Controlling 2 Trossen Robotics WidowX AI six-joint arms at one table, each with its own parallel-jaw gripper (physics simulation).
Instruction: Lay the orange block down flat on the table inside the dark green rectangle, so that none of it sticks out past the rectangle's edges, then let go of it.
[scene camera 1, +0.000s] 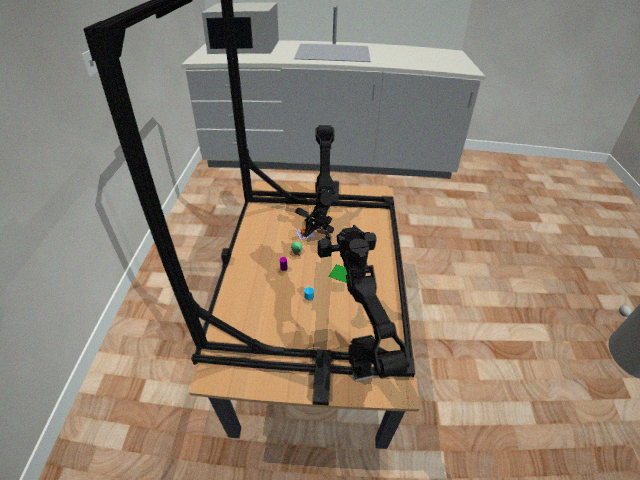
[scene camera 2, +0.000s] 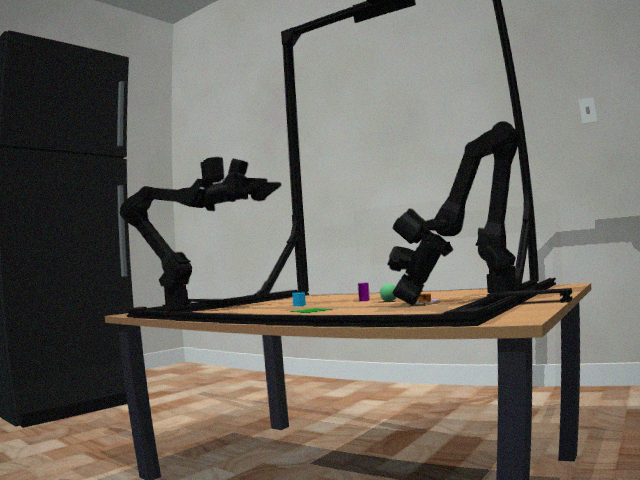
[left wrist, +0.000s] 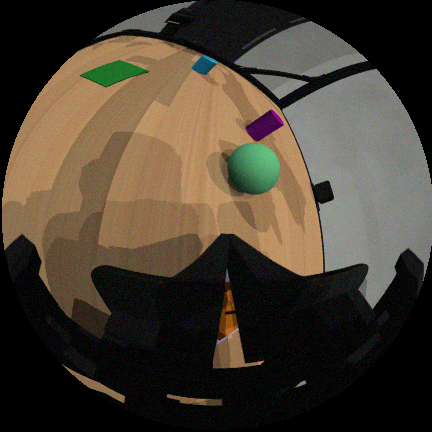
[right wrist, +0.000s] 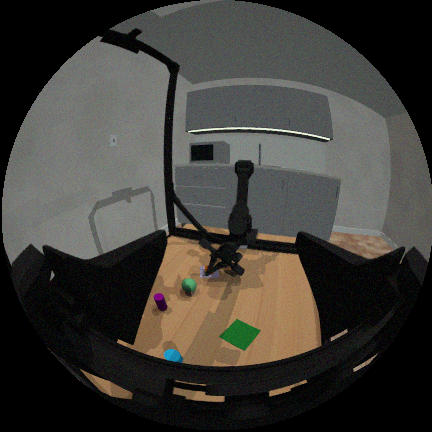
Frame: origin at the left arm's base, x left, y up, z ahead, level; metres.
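Seen in the pictures: left gripper, between the fingertips: (scene camera 1: 305, 237) (left wrist: 226, 239) (right wrist: 205, 275); right gripper, between the fingertips: (scene camera 1: 340, 227) (scene camera 2: 274, 182) (right wrist: 233, 237); left arm's base, origin of its link: (scene camera 2: 503, 293); right arm's base, origin of its link: (scene camera 1: 361, 368) (scene camera 2: 176, 305) (left wrist: 165, 34).
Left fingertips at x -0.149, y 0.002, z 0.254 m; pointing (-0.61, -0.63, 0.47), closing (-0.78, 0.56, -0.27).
Note:
Offsets run from my left fingertips to a thing's top centre. "*": to the spot under its first point.
The orange block {dx +0.008, dy -0.002, dz -0.049 m} (scene camera 1: 303, 230) (scene camera 2: 425, 297) (left wrist: 228, 310) (right wrist: 206, 267) sits on the table on a pale lilac patch {* dx -0.013, dy -0.021, dz -0.046 m} (scene camera 1: 300, 234) at the far side. My left gripper (scene camera 1: 310, 232) (scene camera 2: 414, 296) (left wrist: 226, 239) is down at the table right by the block, with its fingertips shut together. The dark green rectangle {* dx +0.091, dy -0.020, dz +0.227 m} (scene camera 1: 338, 273) (scene camera 2: 311, 310) (left wrist: 113, 72) (right wrist: 240, 333) lies bare toward the table's middle right. My right gripper (scene camera 1: 324, 248) (scene camera 2: 272, 187) is open and empty, held high above the table.
A green ball {dx -0.051, dy +0.027, dz +0.056 m} (scene camera 1: 296, 247) (scene camera 2: 388, 291) (left wrist: 254, 168) (right wrist: 188, 285) lies close to the block. A purple cylinder {dx -0.124, dy +0.030, dz +0.145 m} (scene camera 1: 283, 263) (scene camera 2: 363, 291) (left wrist: 264, 125) (right wrist: 160, 301) and a blue cylinder {dx -0.054, dy +0.015, dz +0.318 m} (scene camera 1: 309, 292) (scene camera 2: 298, 298) (left wrist: 203, 64) (right wrist: 172, 355) stand farther on. A black frame (scene camera 1: 237, 114) rims the table.

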